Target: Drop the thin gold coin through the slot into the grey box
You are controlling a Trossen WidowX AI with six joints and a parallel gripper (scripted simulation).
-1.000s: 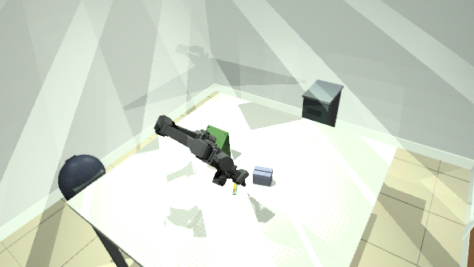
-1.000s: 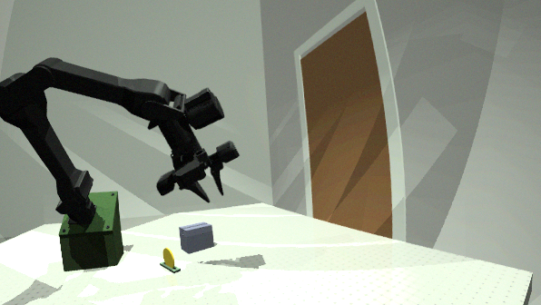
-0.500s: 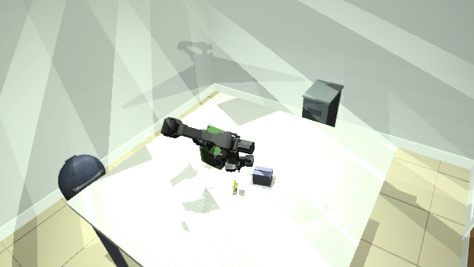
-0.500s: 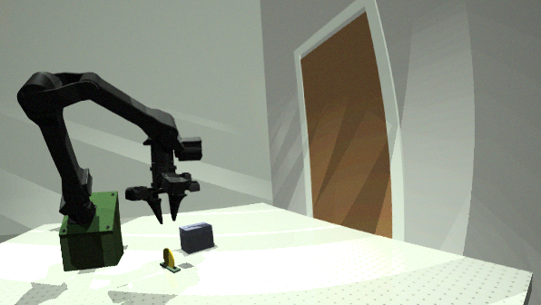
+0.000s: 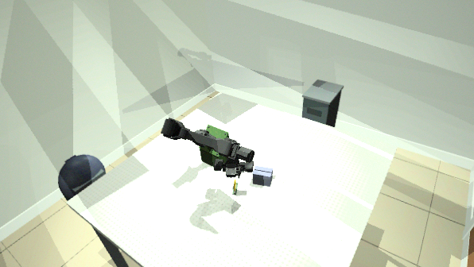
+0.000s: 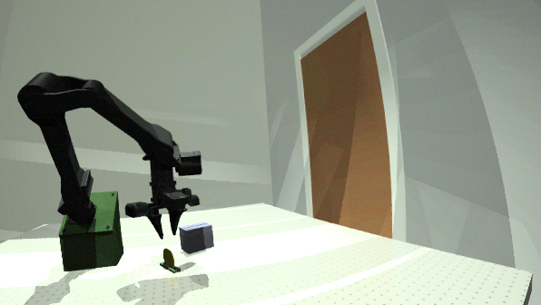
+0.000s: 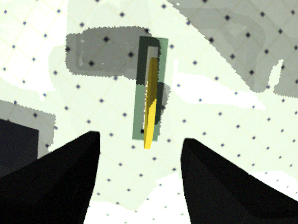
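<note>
Now: the gold coin 10 mm behind my gripper tip and 60 mm below it.
</note>
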